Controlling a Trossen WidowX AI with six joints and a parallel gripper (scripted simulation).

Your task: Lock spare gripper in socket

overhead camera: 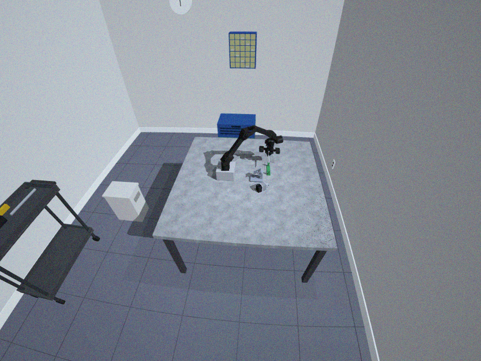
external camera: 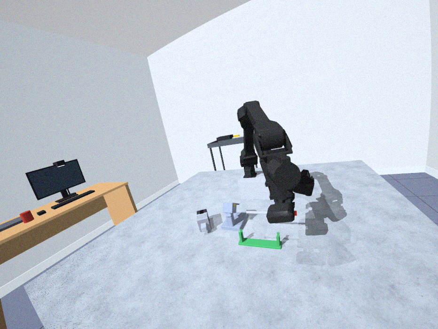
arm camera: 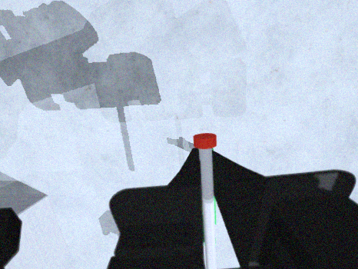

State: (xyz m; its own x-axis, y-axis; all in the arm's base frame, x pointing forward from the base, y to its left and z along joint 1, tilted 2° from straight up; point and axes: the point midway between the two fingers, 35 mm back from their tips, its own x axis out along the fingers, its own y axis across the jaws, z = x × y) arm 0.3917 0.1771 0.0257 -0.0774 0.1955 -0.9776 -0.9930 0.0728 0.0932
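The green cradle is 100 mm to the right of my gripper tip and 70 mm below it. Also, from my gripper tip: spare gripper: 70 mm behind, 340 mm to the right, 60 mm below; mount: 110 mm behind, 210 mm to the right, 40 mm below.
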